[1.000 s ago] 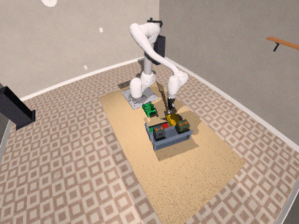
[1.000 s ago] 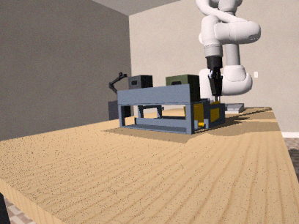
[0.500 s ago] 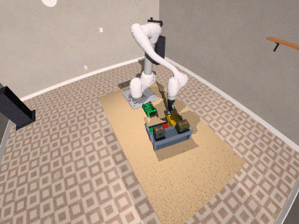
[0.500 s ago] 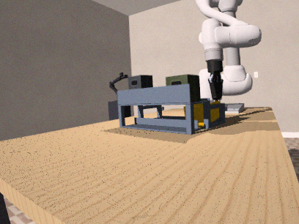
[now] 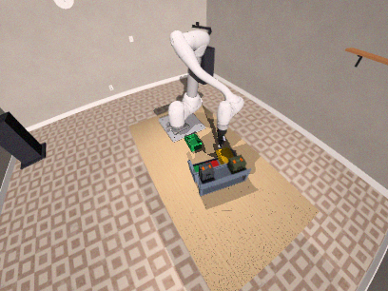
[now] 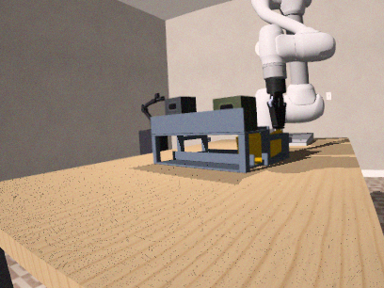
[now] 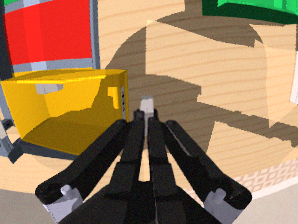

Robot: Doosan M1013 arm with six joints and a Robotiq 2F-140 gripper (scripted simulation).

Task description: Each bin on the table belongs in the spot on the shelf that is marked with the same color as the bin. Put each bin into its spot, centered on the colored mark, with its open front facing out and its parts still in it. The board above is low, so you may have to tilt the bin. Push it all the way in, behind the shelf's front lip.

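The yellow bin is 110 mm ahead of my hand, 40 mm to the right of it and 10 mm below it. Round my hand: dark box (300 mm to the right, 180 mm ahead, 100 mm above); green bin (210 mm behind, 140 mm to the right, 20 mm below).
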